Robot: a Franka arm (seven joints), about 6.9 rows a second.
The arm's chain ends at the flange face. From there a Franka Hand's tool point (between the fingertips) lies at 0.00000 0.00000 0.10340 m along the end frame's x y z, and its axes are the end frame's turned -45 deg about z.
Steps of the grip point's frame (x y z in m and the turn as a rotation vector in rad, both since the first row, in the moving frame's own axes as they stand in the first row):
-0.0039 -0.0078 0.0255 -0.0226 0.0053 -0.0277
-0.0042 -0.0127 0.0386 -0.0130 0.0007 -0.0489
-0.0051 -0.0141 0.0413 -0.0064 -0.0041 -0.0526
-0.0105 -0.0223 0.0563 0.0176 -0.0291 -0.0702
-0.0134 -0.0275 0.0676 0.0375 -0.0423 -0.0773
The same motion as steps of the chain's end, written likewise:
-0.0103 -0.0040 0.0255 -0.0122 0.0197 -0.0277
-0.0130 -0.0069 0.0386 -0.0087 0.0097 -0.0489
-0.0138 -0.0071 0.0413 -0.0074 0.0016 -0.0526
-0.0198 -0.0093 0.0564 -0.0081 -0.0330 -0.0702
-0.0231 -0.0105 0.0678 -0.0034 -0.0564 -0.0773

